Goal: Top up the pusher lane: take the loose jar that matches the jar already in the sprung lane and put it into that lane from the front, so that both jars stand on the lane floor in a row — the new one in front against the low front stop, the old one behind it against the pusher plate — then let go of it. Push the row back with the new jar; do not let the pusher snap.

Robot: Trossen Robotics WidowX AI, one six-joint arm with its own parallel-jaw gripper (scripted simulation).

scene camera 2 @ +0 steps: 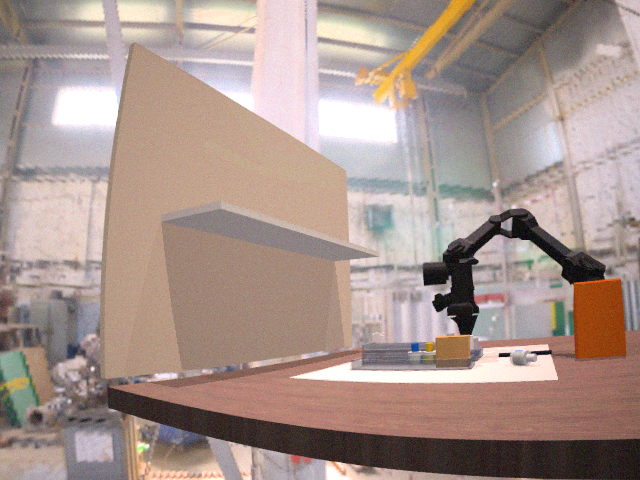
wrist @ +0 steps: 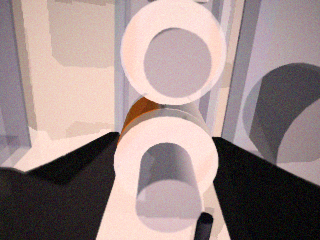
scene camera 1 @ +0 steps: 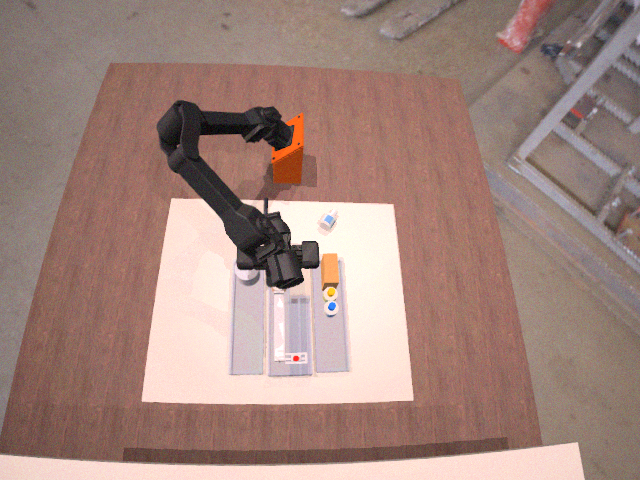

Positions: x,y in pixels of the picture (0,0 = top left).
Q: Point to a sprung lane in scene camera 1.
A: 297,312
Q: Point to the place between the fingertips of my gripper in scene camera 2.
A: At 466,342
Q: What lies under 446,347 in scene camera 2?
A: An orange box.
